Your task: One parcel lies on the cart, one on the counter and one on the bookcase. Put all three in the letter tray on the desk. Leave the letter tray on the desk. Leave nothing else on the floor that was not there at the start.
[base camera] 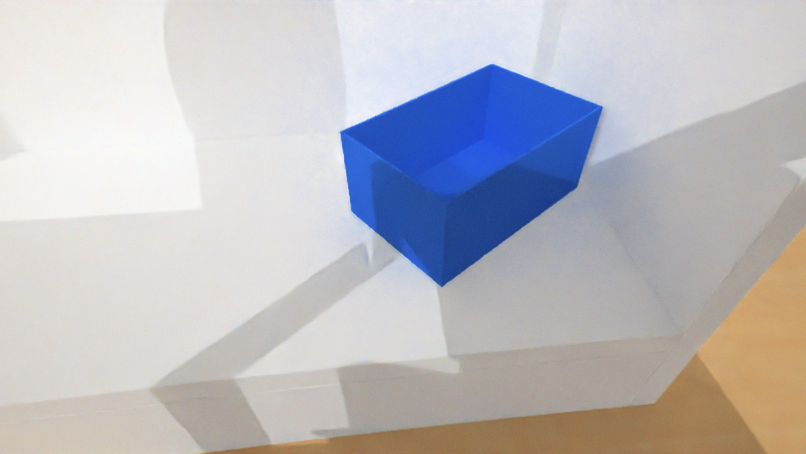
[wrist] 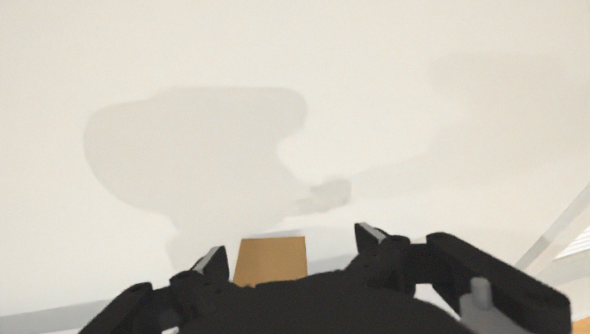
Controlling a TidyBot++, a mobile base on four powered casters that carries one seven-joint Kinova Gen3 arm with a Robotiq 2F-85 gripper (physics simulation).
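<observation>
A brown parcel shows low in the middle of the wrist view, on the white top of the bookcase. Its lower part is hidden behind the dark gripper body. My gripper is open and empty. In the wrist view the parcel appears between its two fingertips, nearer the left one; how far it is from them I cannot tell. The gripper does not show in the base camera view. The letter tray, the desk, the cart and the counter do not show in either view.
A blue open box stands on the low white shelf of the bookcase, near its right side panel. Wooden floor shows at the lower right. A pale wall rises behind the parcel, and window blinds show at the right edge of the wrist view.
</observation>
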